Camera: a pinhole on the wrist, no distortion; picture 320 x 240 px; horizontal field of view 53.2 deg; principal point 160.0 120.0 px. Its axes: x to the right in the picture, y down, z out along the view. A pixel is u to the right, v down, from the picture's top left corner.
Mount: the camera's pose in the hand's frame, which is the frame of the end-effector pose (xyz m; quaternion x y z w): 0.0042 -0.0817 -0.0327 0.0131 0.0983 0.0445 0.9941
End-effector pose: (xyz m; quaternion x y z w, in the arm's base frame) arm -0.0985 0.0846 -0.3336 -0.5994 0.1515 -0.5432 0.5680
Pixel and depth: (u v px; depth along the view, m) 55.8 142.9 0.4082
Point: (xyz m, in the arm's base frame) 0.1774 0.3488 -0.2031
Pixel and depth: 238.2 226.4 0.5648
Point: 0.4461 0.1227 -0.1952
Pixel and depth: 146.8 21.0 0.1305
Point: -0.0645 0.1497 -0.1924
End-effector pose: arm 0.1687 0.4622 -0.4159 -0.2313 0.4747 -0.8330 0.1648
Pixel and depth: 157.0 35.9 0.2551
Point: 0.2286 0.3554 -0.1745
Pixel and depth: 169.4 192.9 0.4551
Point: 0.3121 0.1102 -0.2232
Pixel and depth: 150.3 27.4 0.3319
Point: 0.2595 0.3116 -0.1119
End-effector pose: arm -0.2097 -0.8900 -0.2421 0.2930 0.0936 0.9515 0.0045
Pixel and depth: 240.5 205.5 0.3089
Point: -0.1764 -0.8386 0.0419
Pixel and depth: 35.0 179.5 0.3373
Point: 0.0233 -0.8005 -0.0202
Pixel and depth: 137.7 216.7 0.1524
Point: -0.1607 -0.8289 -0.1406
